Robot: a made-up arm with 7 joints. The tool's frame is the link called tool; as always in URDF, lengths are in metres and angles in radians. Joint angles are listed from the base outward. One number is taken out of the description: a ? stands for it. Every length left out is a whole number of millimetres.
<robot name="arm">
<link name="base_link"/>
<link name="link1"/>
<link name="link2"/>
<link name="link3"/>
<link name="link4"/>
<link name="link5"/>
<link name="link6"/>
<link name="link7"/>
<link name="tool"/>
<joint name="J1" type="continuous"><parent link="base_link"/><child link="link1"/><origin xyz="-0.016 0.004 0.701" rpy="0 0 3.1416"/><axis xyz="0 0 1"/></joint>
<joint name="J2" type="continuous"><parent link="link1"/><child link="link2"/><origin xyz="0.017 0.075 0" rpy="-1.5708 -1.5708 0"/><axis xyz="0 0 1"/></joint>
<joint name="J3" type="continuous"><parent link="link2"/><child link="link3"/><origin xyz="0.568 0.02 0" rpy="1.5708 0 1.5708"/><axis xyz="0 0 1"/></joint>
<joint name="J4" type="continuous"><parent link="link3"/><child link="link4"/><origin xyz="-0.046 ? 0" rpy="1.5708 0 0"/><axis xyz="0 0 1"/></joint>
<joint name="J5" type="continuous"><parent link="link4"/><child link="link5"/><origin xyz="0.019 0.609 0" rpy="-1.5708 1.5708 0"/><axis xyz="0 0 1"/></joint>
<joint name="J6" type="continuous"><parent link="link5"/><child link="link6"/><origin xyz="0.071 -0.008 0" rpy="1.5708 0 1.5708"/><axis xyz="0 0 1"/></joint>
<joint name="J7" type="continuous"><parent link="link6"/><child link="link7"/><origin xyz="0.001 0.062 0" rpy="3.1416 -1.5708 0"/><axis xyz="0 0 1"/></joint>
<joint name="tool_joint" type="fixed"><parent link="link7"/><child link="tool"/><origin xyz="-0.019 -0.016 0" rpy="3.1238 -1.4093 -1.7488"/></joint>
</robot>
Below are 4 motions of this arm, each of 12 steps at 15 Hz.
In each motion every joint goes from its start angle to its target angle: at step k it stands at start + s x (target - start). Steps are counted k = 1, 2, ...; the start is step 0. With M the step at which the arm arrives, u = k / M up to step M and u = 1 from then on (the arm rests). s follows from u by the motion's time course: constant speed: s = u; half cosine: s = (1 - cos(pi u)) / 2; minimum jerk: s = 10 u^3 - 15 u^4 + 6 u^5.
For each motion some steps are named. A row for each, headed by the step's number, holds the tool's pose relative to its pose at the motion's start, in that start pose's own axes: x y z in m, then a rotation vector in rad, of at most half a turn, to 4 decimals.
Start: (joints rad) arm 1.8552 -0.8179 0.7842 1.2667 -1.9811 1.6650 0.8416
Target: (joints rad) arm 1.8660 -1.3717 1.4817 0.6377 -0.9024 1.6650 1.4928
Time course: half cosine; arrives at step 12
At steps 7, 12:
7: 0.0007 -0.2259 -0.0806 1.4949 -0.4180 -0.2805
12: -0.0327 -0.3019 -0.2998 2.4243 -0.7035 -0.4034

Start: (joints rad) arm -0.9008 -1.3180 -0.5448 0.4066 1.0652 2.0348 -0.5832
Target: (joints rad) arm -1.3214 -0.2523 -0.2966 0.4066 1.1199 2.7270 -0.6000
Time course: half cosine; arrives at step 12
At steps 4, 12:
4: 0.0846 -0.1753 0.2368 0.0856 -0.3016 -0.3201
12: -0.1400 -0.6139 0.9632 0.3215 -1.2587 -1.1653

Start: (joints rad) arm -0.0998 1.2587 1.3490 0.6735 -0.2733 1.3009 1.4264
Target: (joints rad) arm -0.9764 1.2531 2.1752 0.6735 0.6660 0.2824 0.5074
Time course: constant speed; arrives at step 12
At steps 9, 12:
9: 0.1539 -0.4677 -0.6621 0.1313 1.4320 -0.5571
12: 0.0839 -0.6280 -0.8446 0.4221 1.8918 -0.4611

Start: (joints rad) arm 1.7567 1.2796 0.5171 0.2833 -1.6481 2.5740 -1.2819
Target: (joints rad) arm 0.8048 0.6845 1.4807 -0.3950 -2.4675 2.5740 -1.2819
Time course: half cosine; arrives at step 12
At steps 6, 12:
6: 0.2536 -0.1095 0.2944 -0.0042 -0.2171 -0.1658
12: 0.2294 -0.1239 0.6340 -0.0240 -0.5594 -0.0428

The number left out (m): -0.094
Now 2 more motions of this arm.
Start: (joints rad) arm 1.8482 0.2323 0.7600 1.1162 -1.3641 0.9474 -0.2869
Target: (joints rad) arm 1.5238 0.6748 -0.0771 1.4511 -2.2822 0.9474 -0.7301
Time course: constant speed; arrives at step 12
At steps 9, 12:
9: -0.0179 0.0653 -0.3040 -1.2725 1.0008 0.1749
12: -0.1106 0.0527 -0.4227 -1.5976 1.3204 0.4224

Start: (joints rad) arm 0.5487 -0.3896 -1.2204 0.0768 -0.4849 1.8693 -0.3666
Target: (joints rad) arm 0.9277 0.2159 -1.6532 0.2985 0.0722 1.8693 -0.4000
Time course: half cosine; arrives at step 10
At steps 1, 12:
1: -0.0017 -0.0126 -0.0106 0.0055 0.0114 -0.0127
12: -0.3465 -0.3303 -0.4991 0.3082 0.5773 -0.5300

